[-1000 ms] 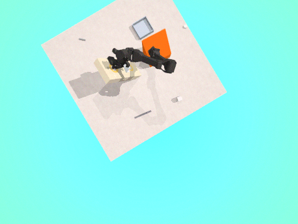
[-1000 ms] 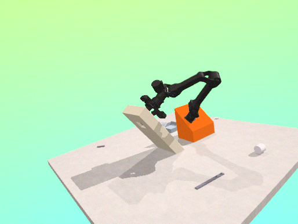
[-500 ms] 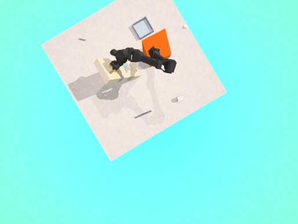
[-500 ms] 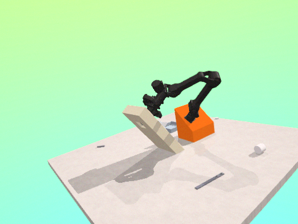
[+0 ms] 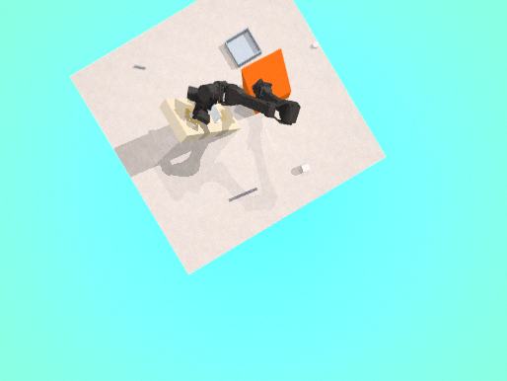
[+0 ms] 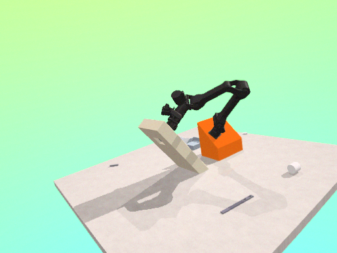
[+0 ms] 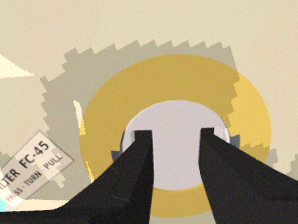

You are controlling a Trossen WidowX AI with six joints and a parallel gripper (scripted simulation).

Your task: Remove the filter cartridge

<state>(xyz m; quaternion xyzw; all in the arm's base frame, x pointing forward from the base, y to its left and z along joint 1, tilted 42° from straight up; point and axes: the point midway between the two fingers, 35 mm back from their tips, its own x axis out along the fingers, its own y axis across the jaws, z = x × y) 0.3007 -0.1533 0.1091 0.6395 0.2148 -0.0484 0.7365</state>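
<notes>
Right now my gripper tip is 1 cm short of the round filter cartridge and 1 cm above it. Also, from my gripper tip: small grey bar 6 cm ahead, 50 cm to the right, 25 cm below; cream service panel 4 cm behind, 1 cm to the left, 8 cm below; grey tray 46 cm behind, 22 cm to the right, 24 cm below.
</notes>
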